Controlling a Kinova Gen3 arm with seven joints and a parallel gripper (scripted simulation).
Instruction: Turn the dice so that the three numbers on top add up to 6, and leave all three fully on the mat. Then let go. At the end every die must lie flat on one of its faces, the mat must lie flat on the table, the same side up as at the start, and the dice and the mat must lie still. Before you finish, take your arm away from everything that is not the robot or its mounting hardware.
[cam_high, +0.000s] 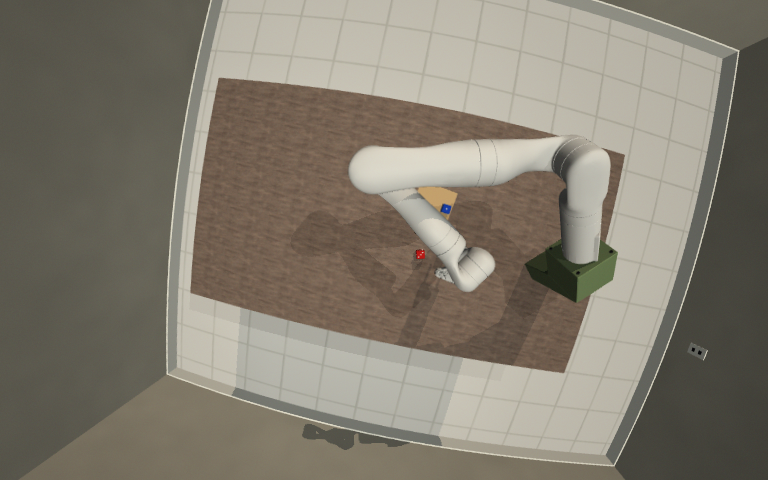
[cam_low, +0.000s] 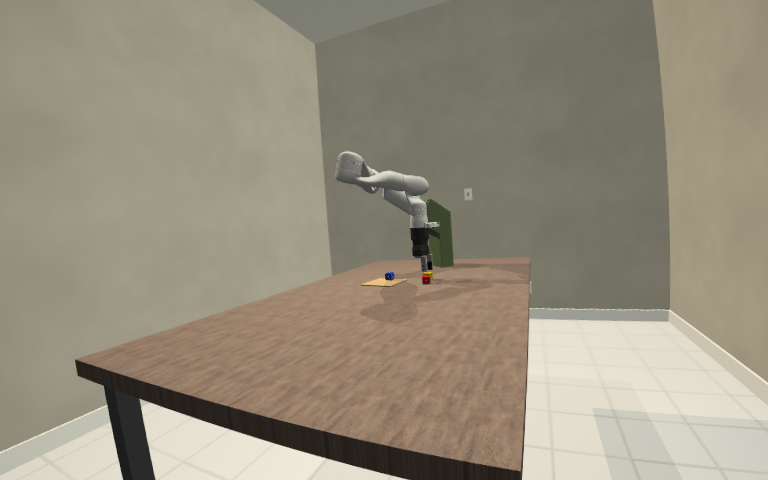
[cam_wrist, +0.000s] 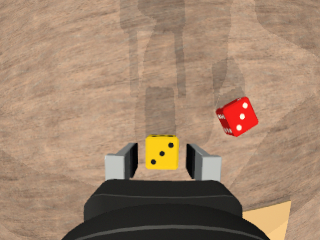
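My hand is 4 cm above the yellow die. From my hand the other things lie so: blue die (16 cm to the right, 4 cm below); tan mat (18 cm to the right, 5 cm below, 4 cm ahead); red die (8 cm ahead, 4 cm below).
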